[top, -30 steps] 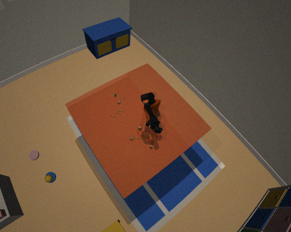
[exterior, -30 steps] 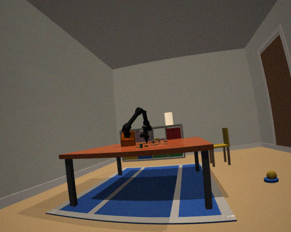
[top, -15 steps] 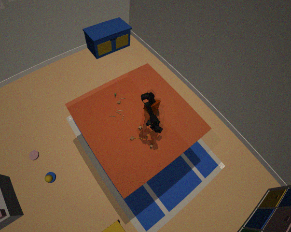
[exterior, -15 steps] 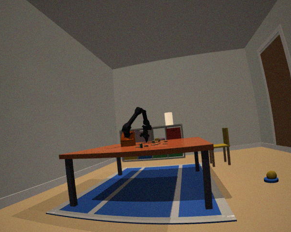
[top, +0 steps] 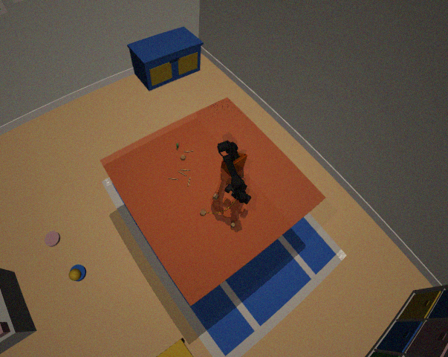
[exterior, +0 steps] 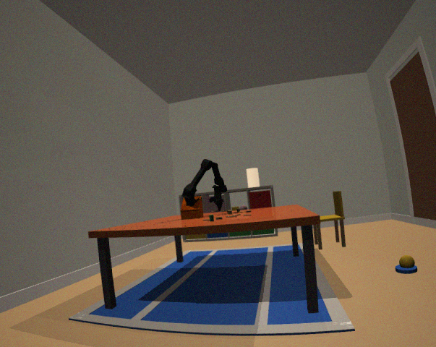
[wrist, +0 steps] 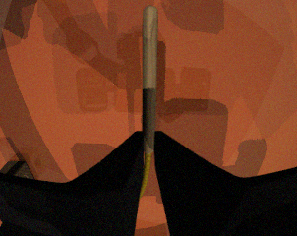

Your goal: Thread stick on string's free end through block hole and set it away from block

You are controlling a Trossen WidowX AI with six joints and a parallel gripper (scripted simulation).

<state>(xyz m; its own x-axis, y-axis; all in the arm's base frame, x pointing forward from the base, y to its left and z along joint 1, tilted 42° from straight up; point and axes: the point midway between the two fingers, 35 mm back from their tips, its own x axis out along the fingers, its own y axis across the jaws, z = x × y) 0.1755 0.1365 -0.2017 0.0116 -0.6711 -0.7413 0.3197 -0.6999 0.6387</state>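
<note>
Now: the wooden block 110 mm to the right of my gripper tip, 100 mm ahead of it and 10 mm below it. From my gripper tip the other things lie so: green object: 650 mm to the right, 70 mm ahead, 10 mm below; thin wooden stick: 10 mm behind.
</note>
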